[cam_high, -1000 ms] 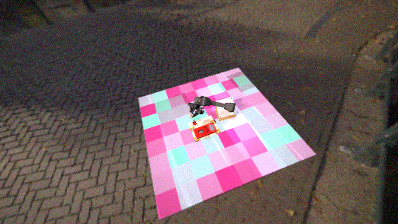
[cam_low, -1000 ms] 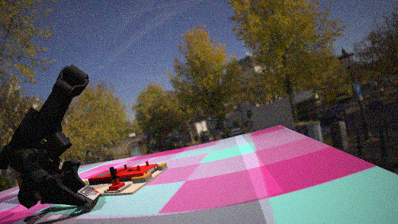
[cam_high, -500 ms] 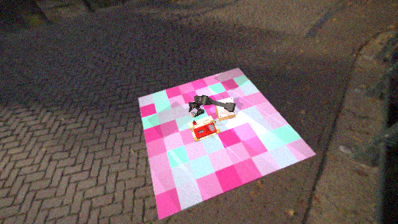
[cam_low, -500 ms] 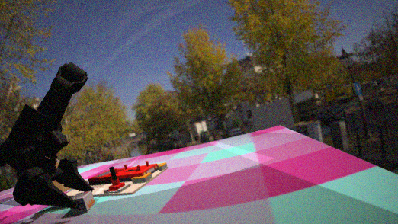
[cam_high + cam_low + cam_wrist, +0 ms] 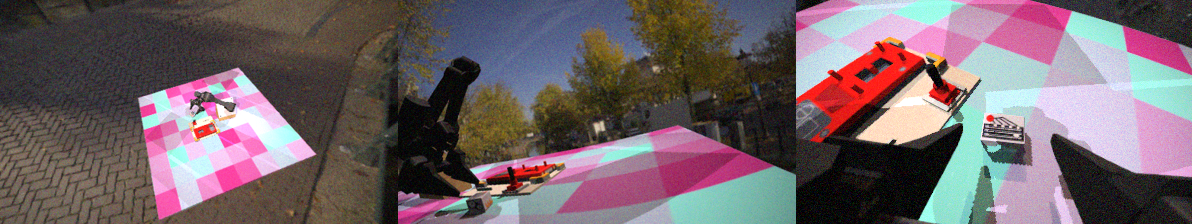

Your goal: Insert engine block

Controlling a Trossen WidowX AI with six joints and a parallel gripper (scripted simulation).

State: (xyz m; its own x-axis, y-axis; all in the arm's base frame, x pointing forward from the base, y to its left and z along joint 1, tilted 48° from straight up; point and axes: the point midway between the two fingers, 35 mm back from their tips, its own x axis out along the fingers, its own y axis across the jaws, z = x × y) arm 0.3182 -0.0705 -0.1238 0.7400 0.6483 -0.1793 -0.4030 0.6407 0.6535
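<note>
Right now the engine block is 10 mm ahead of my gripper tip and 40 mm below it.
</note>
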